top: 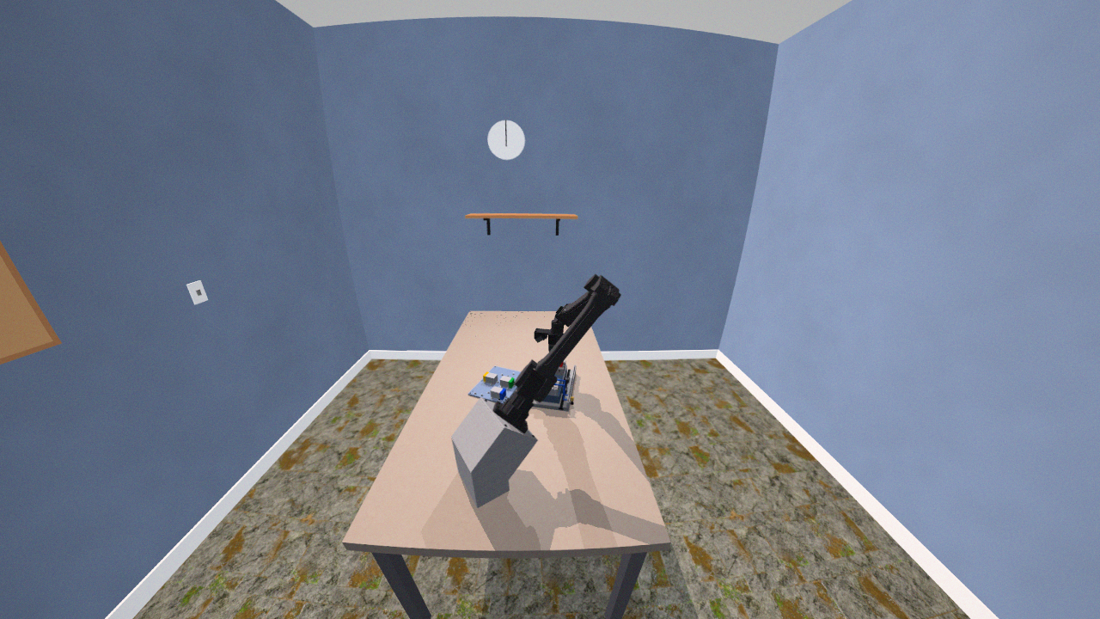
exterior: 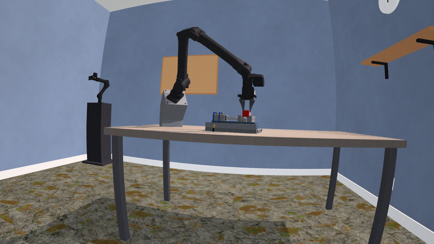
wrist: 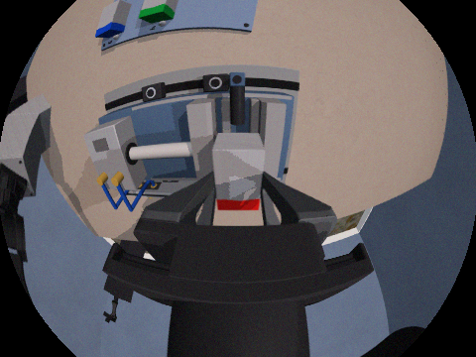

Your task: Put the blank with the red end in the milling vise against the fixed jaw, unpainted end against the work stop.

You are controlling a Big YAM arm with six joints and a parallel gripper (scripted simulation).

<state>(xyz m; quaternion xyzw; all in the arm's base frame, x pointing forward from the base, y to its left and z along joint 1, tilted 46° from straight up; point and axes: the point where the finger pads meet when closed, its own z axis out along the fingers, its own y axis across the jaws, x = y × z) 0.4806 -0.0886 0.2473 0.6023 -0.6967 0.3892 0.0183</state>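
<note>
The work stop is 50 mm to the left of my hand, 40 mm below it and 20 mm ahead of it. From my hand the other things lie so: green-ended blank: 240 mm to the left, 100 mm below, 30 mm behind; blue plate: 280 mm to the left, 120 mm below, 10 mm behind; vise: 90 mm below, 60 mm behind, 30 mm to the left.
</note>
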